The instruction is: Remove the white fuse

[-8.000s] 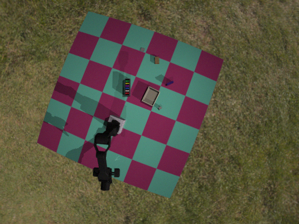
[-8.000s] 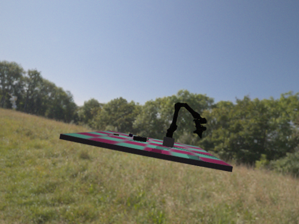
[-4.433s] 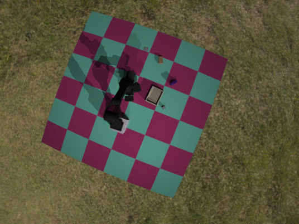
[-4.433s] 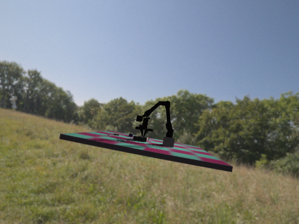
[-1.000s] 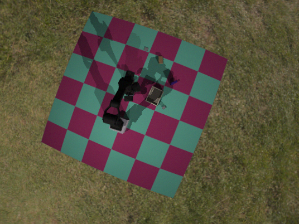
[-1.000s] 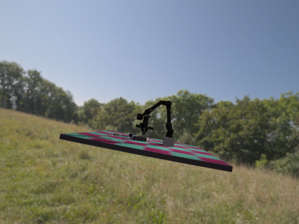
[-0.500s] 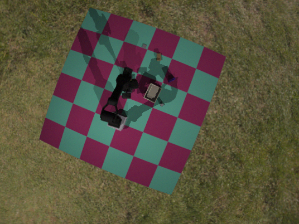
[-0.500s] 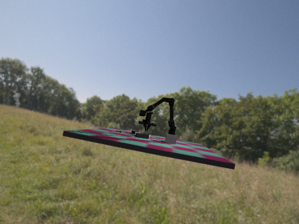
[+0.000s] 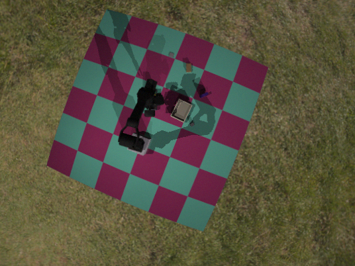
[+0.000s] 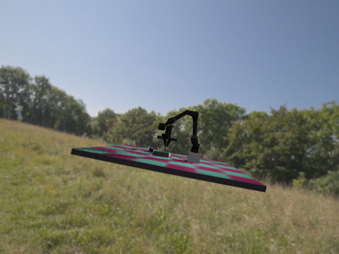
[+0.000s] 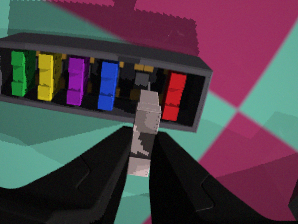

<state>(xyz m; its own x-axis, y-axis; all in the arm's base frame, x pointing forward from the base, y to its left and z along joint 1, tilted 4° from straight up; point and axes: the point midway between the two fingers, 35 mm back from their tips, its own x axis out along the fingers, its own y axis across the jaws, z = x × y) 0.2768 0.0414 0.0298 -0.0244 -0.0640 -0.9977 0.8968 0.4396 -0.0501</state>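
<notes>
The beige tray is 5 cm ahead of my gripper tip, 19 cm to the right of it and 9 cm below it. From my gripper tip the other things lie so: small grey cube (29 cm to the right, 8 cm below); brown block (34 cm ahead, 10 cm to the right, 8 cm below); white fuse (1 cm below).
</notes>
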